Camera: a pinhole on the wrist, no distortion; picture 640 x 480 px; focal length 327.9 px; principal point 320.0 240.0 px. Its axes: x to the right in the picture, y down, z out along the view. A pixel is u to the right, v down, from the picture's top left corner.
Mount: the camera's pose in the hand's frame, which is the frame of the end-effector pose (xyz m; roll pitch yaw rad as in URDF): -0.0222 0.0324 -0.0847 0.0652 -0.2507 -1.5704
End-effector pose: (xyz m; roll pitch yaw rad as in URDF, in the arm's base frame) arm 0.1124 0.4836 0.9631 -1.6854 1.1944 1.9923
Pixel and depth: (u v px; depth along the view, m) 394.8 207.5 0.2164
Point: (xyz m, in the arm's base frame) 0.0225 0.3660 0.9973
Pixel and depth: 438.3 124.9 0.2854
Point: -0.0472 0.3291 1.0846
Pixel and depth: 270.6 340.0 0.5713
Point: -0.1739 0.0847 0.7426
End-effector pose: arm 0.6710 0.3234 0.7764 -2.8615 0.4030 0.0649
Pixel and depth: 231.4 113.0 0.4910
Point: 0.2982 0.1258 0.4961
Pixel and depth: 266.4 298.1 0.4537
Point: 0.5529 0.2002 0.4088
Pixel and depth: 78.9 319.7 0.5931
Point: 0.5658 -0.1573 0.2459
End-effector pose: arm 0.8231 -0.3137 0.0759 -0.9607 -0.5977 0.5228
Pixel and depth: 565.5 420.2 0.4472
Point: 0.6347 -0.1174 0.5164
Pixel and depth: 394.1 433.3 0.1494
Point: 0.8168 -0.2224 0.1164
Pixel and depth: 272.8 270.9 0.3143
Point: 0.6868 -0.0917 0.0632
